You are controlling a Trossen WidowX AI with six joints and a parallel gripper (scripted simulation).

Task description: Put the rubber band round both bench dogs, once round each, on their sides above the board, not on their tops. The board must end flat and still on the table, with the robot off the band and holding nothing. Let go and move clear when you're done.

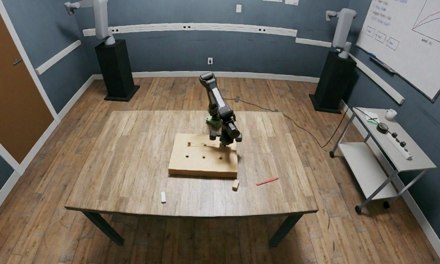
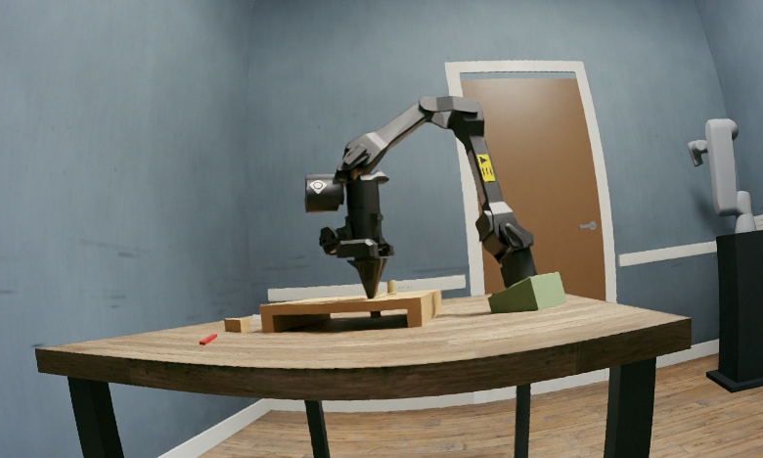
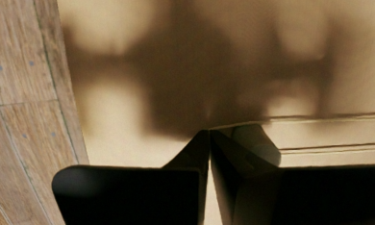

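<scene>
Right now the tan board is 110 mm to the right of my hand, 60 mm ahead of it and 50 mm below it. Also, from my hand: wooden block 240 mm ahead, 80 mm to the left, 70 mm below; then white piece 370 mm ahead, 290 mm to the right, 80 mm below; then red stick 260 mm to the left, 190 mm ahead, 80 mm below.
</scene>
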